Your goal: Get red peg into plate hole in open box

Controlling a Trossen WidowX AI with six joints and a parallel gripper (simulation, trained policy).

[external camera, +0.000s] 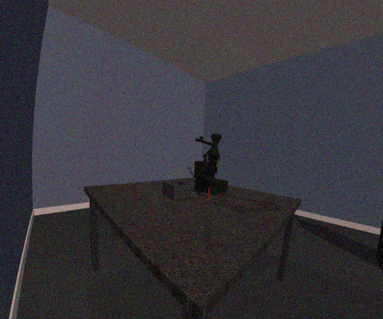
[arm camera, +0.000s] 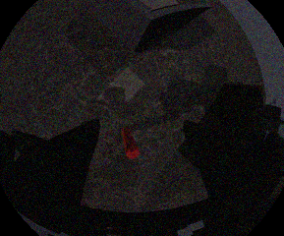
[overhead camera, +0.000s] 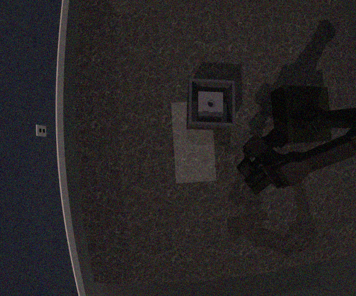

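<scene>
The red peg is 5 cm below my gripper tip, 3 cm to the left of it and 2 cm behind it. Also, from my gripper tip: box: 16 cm to the right, 14 cm ahead, 6 cm below; plate: 16 cm to the right, 14 cm ahead, 4 cm below.
</scene>
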